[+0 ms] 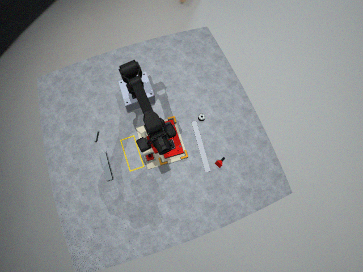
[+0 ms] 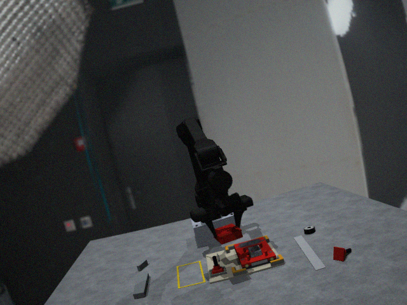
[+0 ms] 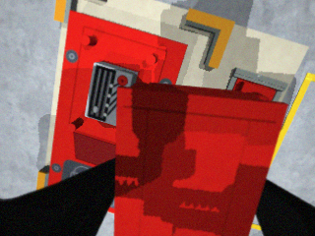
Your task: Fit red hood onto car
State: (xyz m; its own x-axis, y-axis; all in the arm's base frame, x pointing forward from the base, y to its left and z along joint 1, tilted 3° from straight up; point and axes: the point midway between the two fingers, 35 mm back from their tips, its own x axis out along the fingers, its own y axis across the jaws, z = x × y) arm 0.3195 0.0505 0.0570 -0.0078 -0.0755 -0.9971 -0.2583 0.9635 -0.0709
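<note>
My gripper tip is 9 cm above the grey engine block and 8 cm to the right of it. From my gripper tip the other things lie so: red hood (1 cm above); white strip (23 cm to the left, 11 cm below, 4 cm ahead); long grey block (30 cm to the right, 10 cm below, 4 cm ahead).
</note>
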